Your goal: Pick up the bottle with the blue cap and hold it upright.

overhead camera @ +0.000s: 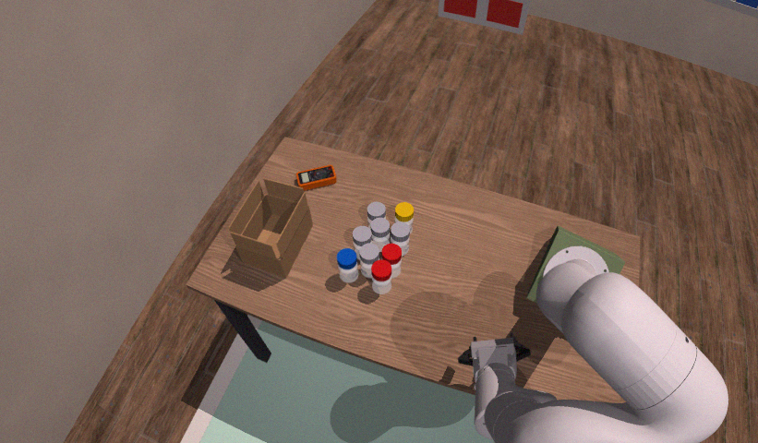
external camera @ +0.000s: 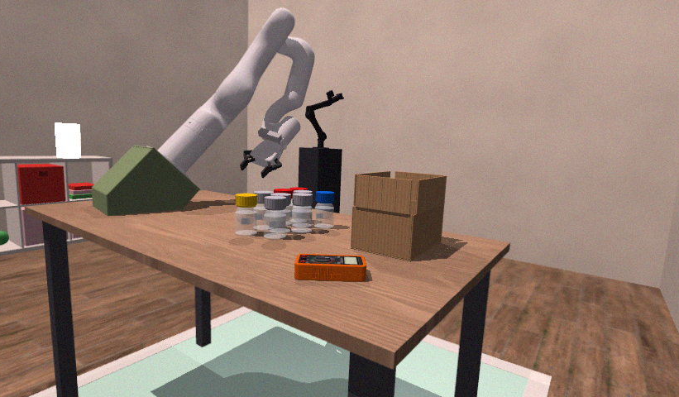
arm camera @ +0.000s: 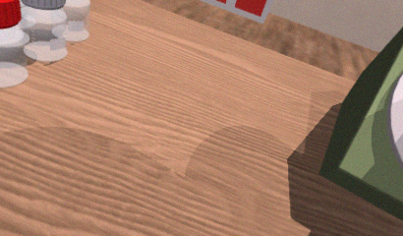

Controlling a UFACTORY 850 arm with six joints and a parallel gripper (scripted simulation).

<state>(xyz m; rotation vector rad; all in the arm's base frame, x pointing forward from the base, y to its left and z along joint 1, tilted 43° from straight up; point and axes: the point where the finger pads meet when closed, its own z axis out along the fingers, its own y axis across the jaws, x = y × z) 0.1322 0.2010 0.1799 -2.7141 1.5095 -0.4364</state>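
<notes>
The blue-capped bottle is 450 mm ahead of my hand, 30 mm to the right of it and 80 mm below it. Round my hand: yellow-capped bottle (400 mm ahead, 250 mm to the right, 80 mm below); orange multimeter (760 mm ahead, 280 mm to the right, 120 mm below); cardboard box (700 mm ahead, 60 mm below).
</notes>
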